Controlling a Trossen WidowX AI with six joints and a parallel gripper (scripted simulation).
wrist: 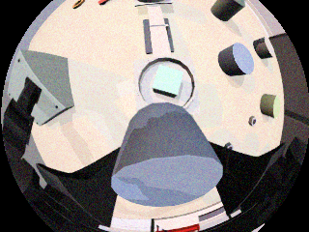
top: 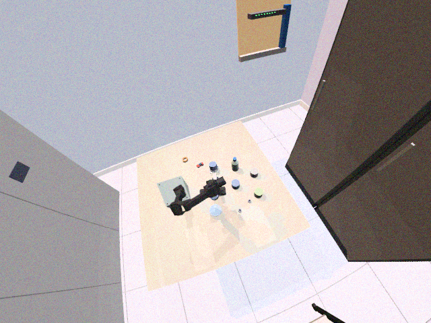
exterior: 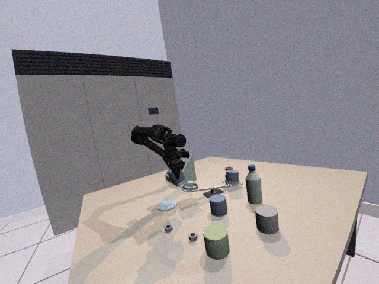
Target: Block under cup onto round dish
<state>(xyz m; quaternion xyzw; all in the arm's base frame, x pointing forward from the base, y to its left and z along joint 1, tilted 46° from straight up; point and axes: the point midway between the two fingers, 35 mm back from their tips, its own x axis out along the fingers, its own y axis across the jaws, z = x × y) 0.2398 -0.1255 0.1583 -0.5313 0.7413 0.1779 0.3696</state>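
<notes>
My gripper tip is 3 cm short of the pale teal block, 5 cm to the right of it and 6 cm above it. From my gripper tip the other things lie so: green bottle 30 cm ahead, 21 cm to the left, 3 cm below; then green cylinder 34 cm ahead, 13 cm to the right, 11 cm below; then round pale-blue dish 4 cm behind, 6 cm to the right, 14 cm below.
</notes>
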